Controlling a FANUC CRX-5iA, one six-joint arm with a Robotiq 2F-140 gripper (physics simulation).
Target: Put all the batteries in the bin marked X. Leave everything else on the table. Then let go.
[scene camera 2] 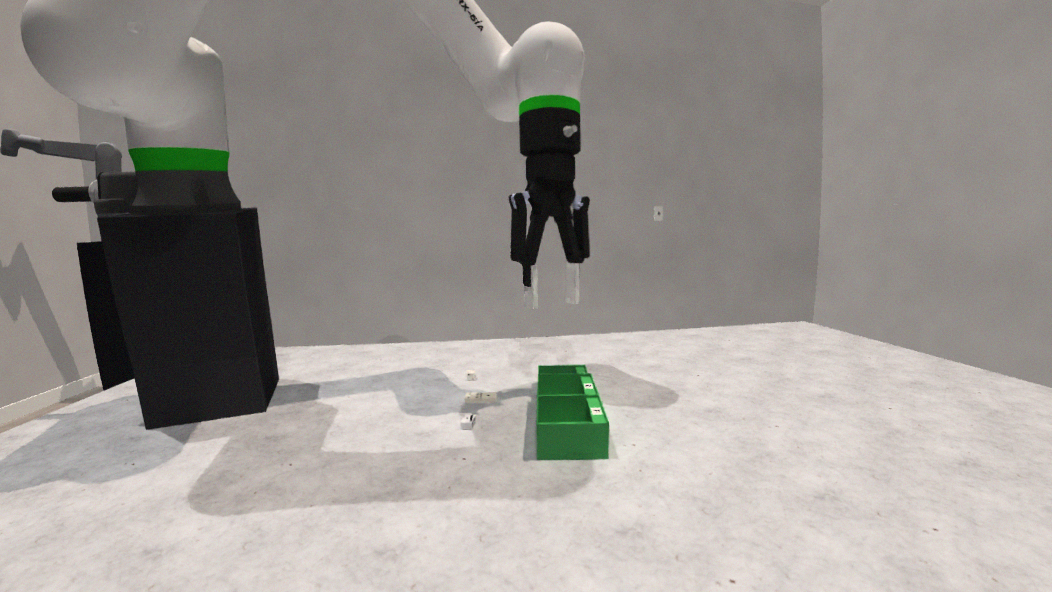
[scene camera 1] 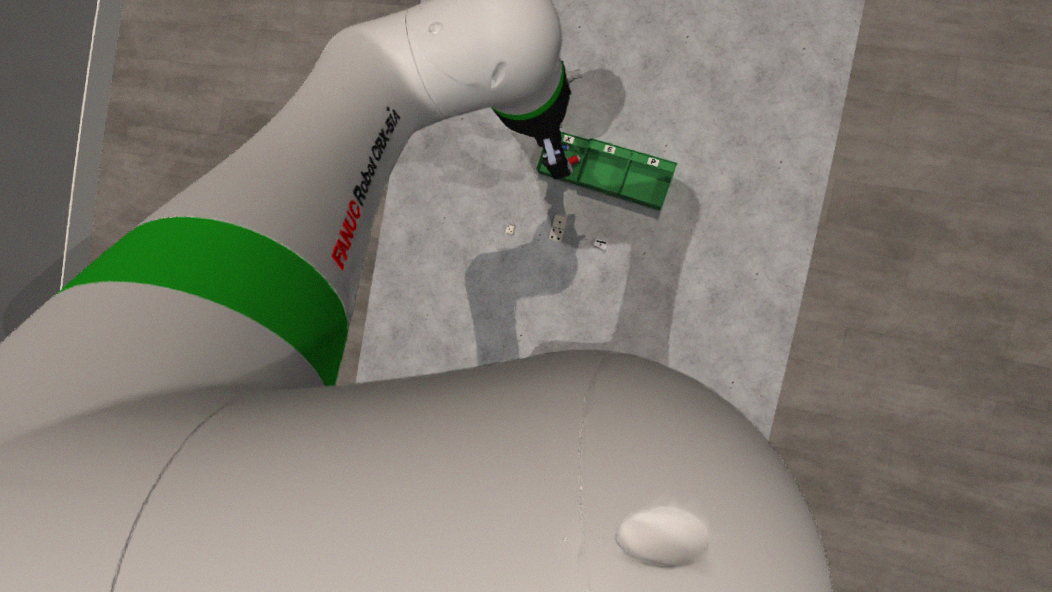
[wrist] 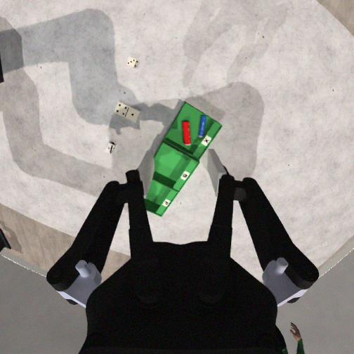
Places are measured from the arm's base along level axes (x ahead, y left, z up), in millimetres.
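Where they show: gripper, fingertip midpoint: [scene camera 2: 552, 305]; arm's base, link origin: [scene camera 2: 188, 211].
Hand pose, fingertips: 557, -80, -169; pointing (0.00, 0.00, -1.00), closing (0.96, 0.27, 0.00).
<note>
Each offset is from my fingertips to the top centre of the thing, as dx, dy, dz. "spot": to the spot under its first point.
The green bin marked X {spot: +1, +57, -144} [scene camera 1: 541, 168] [wrist: 189, 110] is the end compartment of a three-part green box. A red battery {+12, +4, -130} [scene camera 1: 573, 159] [wrist: 186, 132] and a blue battery {+39, +26, -134} [scene camera 1: 564, 148] [wrist: 202, 126] lie inside it, side by side in the wrist view. Its inside is hidden in scene camera 2, and part of it is covered by the gripper in scene camera 1. My gripper [scene camera 2: 551, 302] [wrist: 180, 159] is open, with nothing between its fingers. It hangs well above the box, pointing down, with its fingertips apart.
Compartments marked B [wrist: 175, 162] and P [wrist: 162, 195] adjoin bin X. Beside the box lie a domino {-118, +18, -144} [scene camera 1: 557, 228] [scene camera 2: 481, 397] [wrist: 126, 112], a die {-123, +115, -135} [scene camera 1: 510, 229] [scene camera 2: 470, 376] [wrist: 132, 62] and a small white block with a black mark {-146, -69, -140} [scene camera 1: 600, 243] [scene camera 2: 467, 421] [wrist: 110, 147].
</note>
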